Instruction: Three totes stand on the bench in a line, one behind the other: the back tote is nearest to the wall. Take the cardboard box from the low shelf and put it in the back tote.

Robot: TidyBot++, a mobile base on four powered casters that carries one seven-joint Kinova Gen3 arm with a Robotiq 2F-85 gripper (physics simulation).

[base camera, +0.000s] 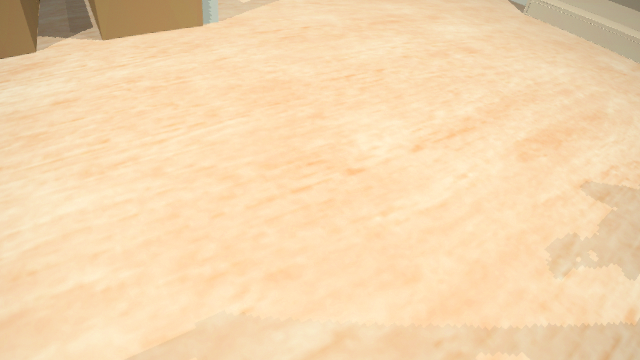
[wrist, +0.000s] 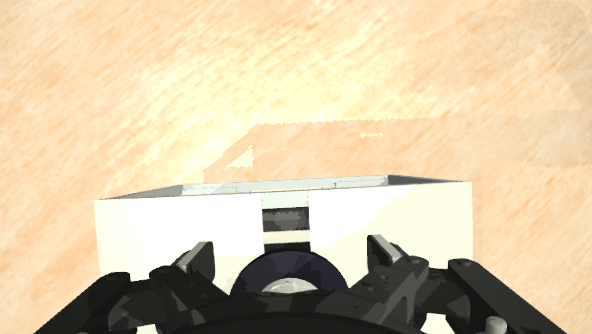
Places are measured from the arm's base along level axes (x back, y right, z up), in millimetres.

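Pixels of known places: gripper, fingertip midpoint: (wrist: 290, 255).
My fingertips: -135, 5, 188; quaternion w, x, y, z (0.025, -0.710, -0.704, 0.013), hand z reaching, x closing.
Behind a point stands the place of what it marks, as x, y, z.
My gripper (wrist: 290, 255) @(-135, 5, 188) is open, with its two dark fingers wide apart and no object between them. It hangs over the white body of the mobile base in the wrist view. In the base camera view, the lower parts of two brown, flat-sided shapes show at the top left edge: one (base camera: 17, 30) @(-909, -732, -333) is cut off by the corner, and the other (base camera: 150, 19) @(-1097, -458, -357) stands a little to its right. I cannot tell whether either is the cardboard box. The totes, the bench and the low shelf cannot be made out in these views.
The robot's white base (wrist: 175, 225) @(-115, -141, -14) fills the lower middle of the wrist view. A pale blue-grey upright strip (base camera: 210, 11) @(-1217, -317, -360) stands beside the second brown shape. A long beige, ledged object (base camera: 585, 30) @(-1824, 1352, -357) runs along the top right. Shadows lie on the light wood floor (base camera: 320, 200) @(-475, 31, -396).
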